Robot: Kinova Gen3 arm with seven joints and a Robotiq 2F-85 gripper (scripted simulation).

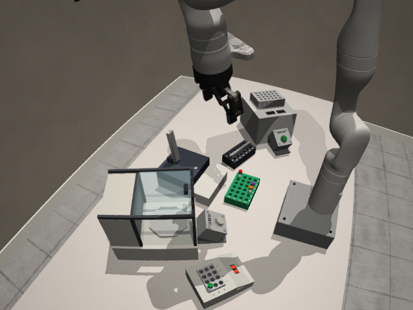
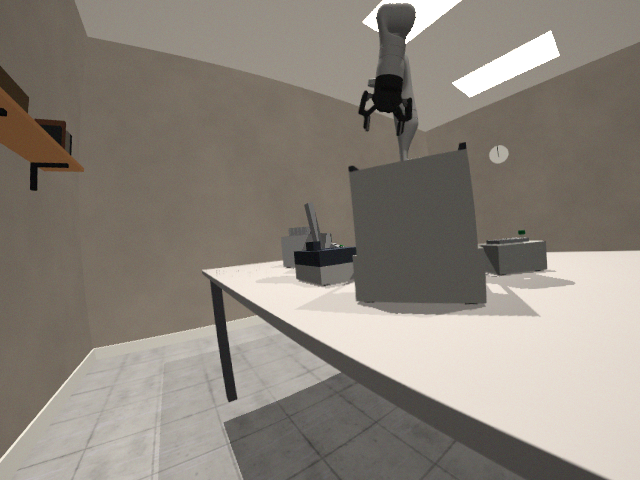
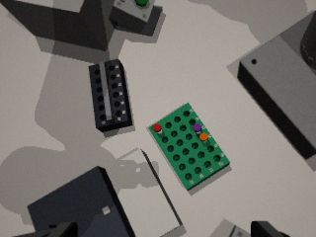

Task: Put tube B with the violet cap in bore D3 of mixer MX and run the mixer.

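Right now my hand is 360 mm above the orange-capped tube, 110 mm to the left of it and 70 mm past it. Round my hand: dry block 360 mm below, 220 mm to the left, 120 mm behind; red-capped tube 360 mm below, 170 mm to the right, 20 mm behind; green rack RK 380 mm below, 120 mm to the right, 50 mm behind.
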